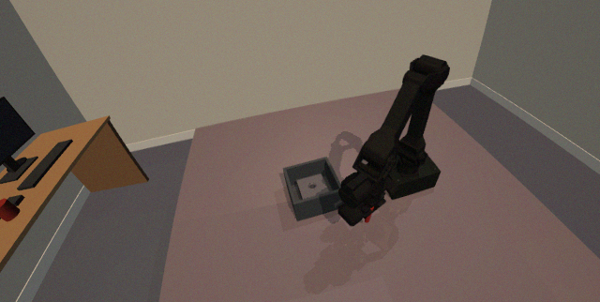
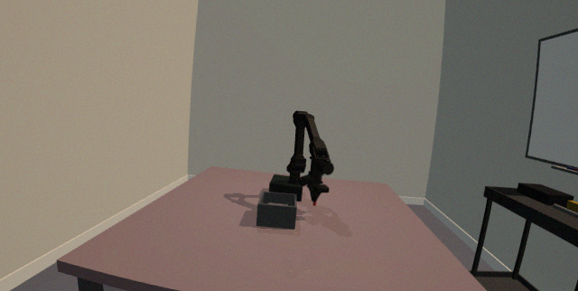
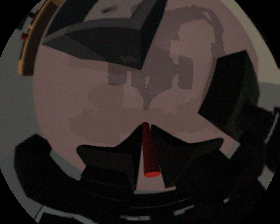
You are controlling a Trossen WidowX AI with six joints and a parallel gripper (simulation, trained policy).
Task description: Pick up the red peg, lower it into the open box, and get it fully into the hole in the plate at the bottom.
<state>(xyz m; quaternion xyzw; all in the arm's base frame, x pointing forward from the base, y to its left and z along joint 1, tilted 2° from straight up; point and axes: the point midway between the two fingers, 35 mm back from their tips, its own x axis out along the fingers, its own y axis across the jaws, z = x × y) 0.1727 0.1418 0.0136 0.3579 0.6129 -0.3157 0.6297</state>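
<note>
My gripper tip is now 160 mm short of the grey plate, 130 mm to the left of it and 10 mm above it. From my gripper tip the other things lie so: red peg 10 mm behind, 10 mm to the left, 20 mm above; dark grey box 160 mm ahead, 130 mm to the right, 30 mm below.
</note>
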